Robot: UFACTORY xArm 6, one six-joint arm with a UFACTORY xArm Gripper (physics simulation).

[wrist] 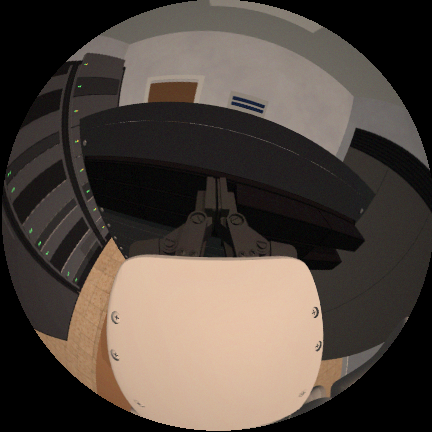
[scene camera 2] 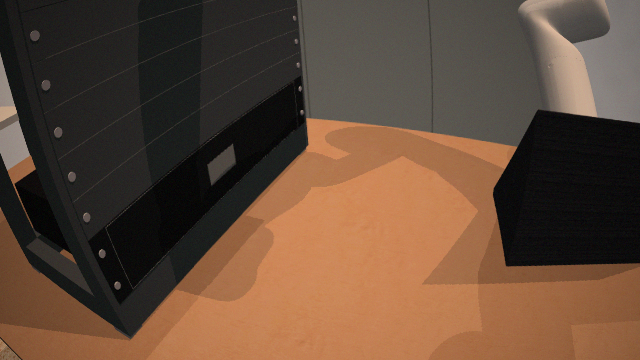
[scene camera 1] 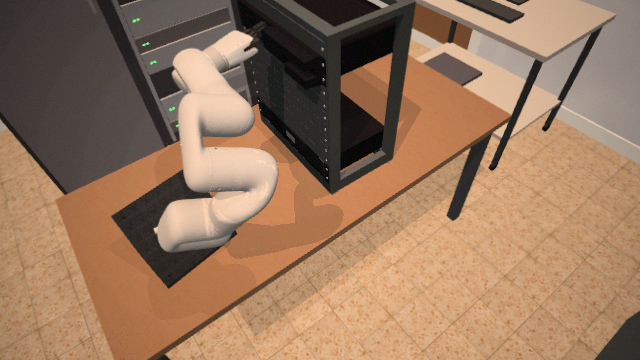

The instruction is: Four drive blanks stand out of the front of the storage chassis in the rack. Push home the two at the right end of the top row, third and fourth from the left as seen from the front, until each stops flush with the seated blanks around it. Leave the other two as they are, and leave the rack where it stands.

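Places are measured from the arm's base along level axes (x ahead, y left, z up), in metres.
Pixels of known places: gripper, fingertip midpoint: (wrist: 214,189) (scene camera 1: 265,26); arm's base, origin of the base link: (scene camera 2: 576,164).
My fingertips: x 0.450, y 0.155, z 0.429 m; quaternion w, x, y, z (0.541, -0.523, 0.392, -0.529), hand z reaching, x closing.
Ahead of a thing's pixels: the offset from my fingertips to its middle. "spot": to the spot under its first point. Level surfaces: height alone.
The rack (scene camera 1: 334,115) (scene camera 2: 215,228) stands upright on the table. In the wrist view, dark drive blanks stand out right of the fingers in the top row: one {spot: dy -0.057, dx -0.008, dz +0.007 m} (wrist: 275,202) nearer the fingers and one (wrist: 342,231) at the right end. Another blank {dy -0.183, dx +0.036, dz -0.064 m} (wrist: 324,257) (scene camera 1: 302,76) stands out below, near the right end. Dark seated blanks {dy +0.095, dx +0.010, dz -0.006 m} (wrist: 135,182) lie left of the fingers. My gripper (wrist: 214,189) (scene camera 1: 262,25) is shut and empty, its tips at the upper part of the chassis front. Contact cannot be told. A fourth standing-out blank cannot be made out; the fingers hide part of the front.
A grey panel (wrist: 215,135) spans the rack above the blanks. A server cabinet (wrist: 50,200) (scene camera 1: 195,45) with green lights stands on the left. The arm's base sits on a black plate (scene camera 1: 145,240) on the table {dz -0.537 m} (scene camera 1: 280,250). A pale side table (scene camera 1: 540,35) stands behind the rack.
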